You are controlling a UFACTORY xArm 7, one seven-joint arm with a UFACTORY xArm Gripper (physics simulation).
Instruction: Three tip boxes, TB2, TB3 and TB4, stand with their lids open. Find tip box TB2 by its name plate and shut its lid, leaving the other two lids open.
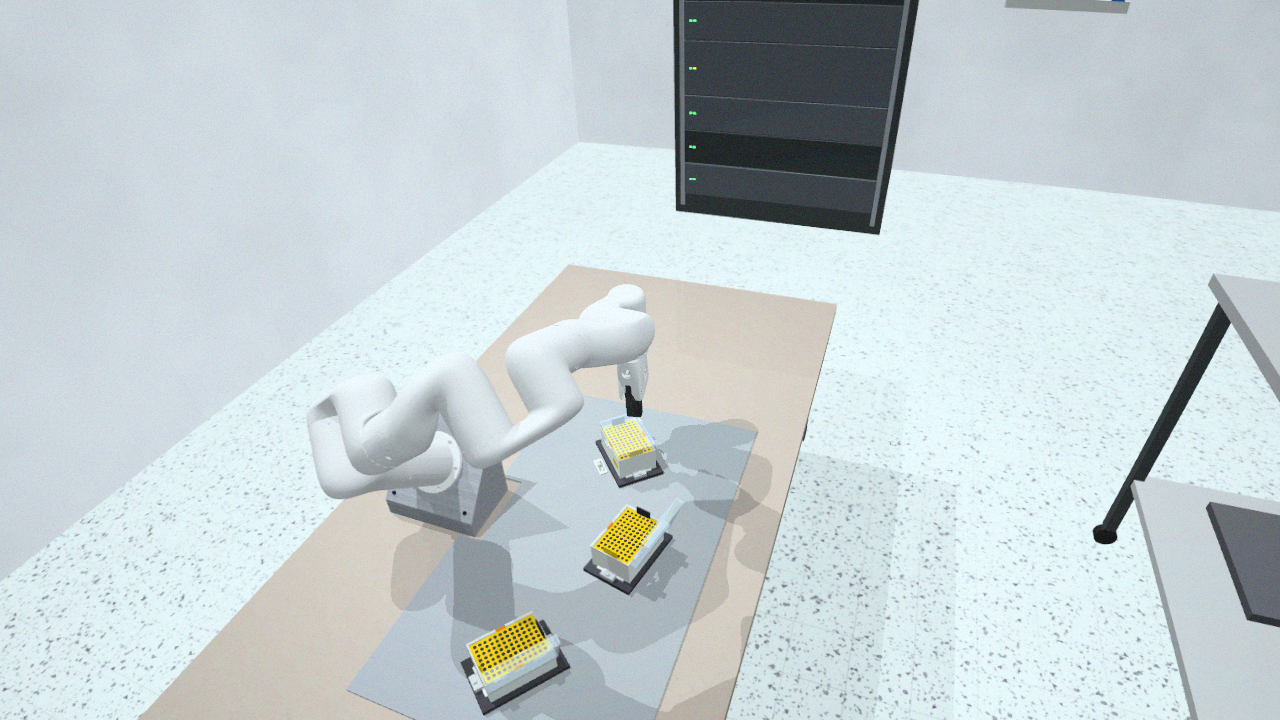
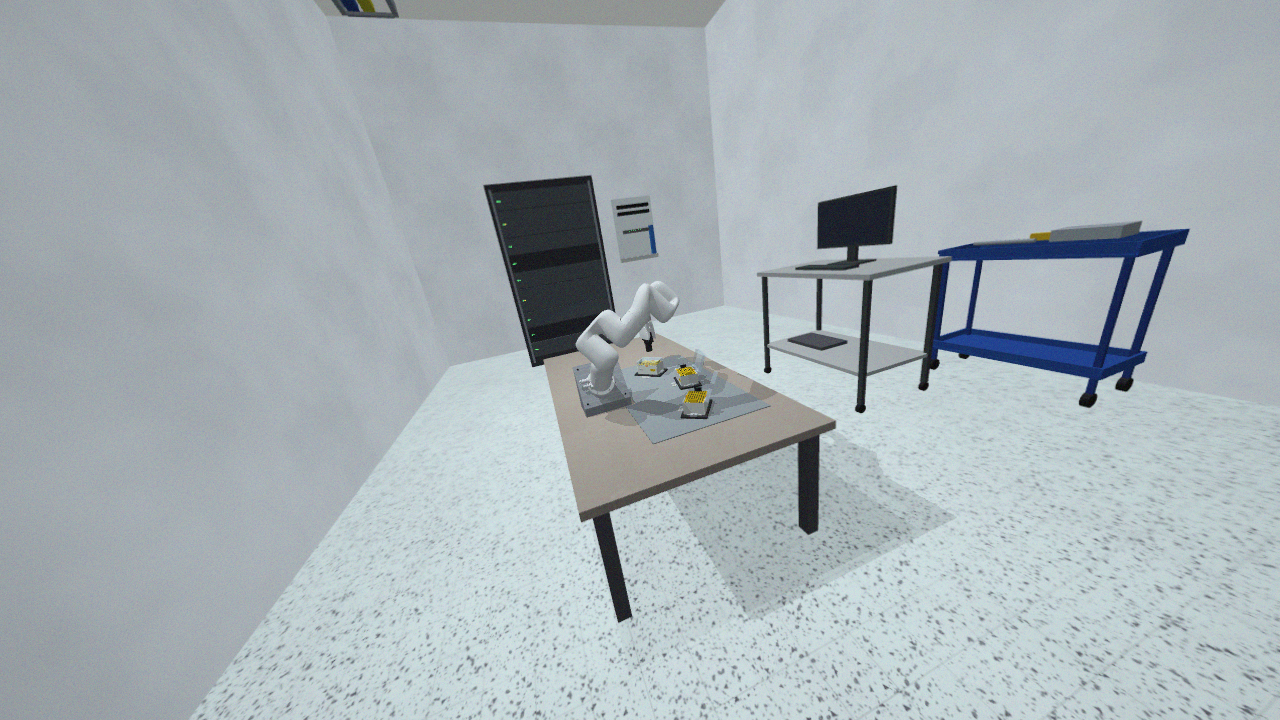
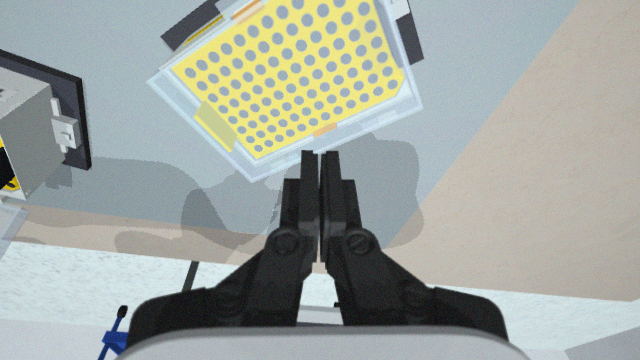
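Pixels of known places: gripper, between the fingertips: (image 1: 634,414) (image 2: 649,351) (image 3: 318,173); arm's base, origin of its link: (image 1: 435,462) (image 2: 600,382).
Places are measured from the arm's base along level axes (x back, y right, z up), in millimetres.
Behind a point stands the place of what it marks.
Note:
The far tip box (image 1: 637,465) {z -81, x -360, y -206 mm} (image 2: 650,367) {z -64, x -306, y -203 mm} (image 3: 295,70) {z -36, x -306, y -250 mm} has its clear lid (image 3: 350,131) {z -36, x -333, y -288 mm} lowered over the yellow tips; the lid rim stands out past the box on the gripper's side, and I cannot tell if it is fully seated. My gripper (image 1: 634,414) {z 5, x -333, y -268 mm} (image 2: 648,347) {z 5, x -333, y -268 mm} (image 3: 318,173) {z 5, x -333, y -268 mm} is shut and empty, its tips beside and above that lid edge; contact is unclear. The middle tip box (image 1: 626,539) (image 2: 687,379) {z -74, x -401, y 54 mm} (image 3: 30,145) {z -72, x -430, y -62 mm} has its clear lid (image 1: 674,512) {z 29, x -513, y -15 mm} raised. The near tip box (image 1: 512,658) {z 32, x -383, y 337 mm} (image 2: 696,406) {z -68, x -304, y 337 mm} has its lid (image 2: 718,377) {z 28, x -407, y 327 mm} open. The name plates are unreadable here.
The boxes stand on a grey mat (image 1: 572,604) {z -113, x -368, y 138 mm} (image 2: 653,431) {z -113, x -114, y 346 mm} on the tan table (image 1: 716,344) {z -116, x -378, y -754 mm} (image 2: 617,461) {z -116, x 57, y 456 mm}. The arm's base (image 1: 487,505) {z -84, x -110, y 4 mm} (image 2: 606,402) {z -74, x 0, y 65 mm} stands left of the boxes. A desk (image 2: 805,271) and a blue cart (image 2: 1029,351) stand off to the right.

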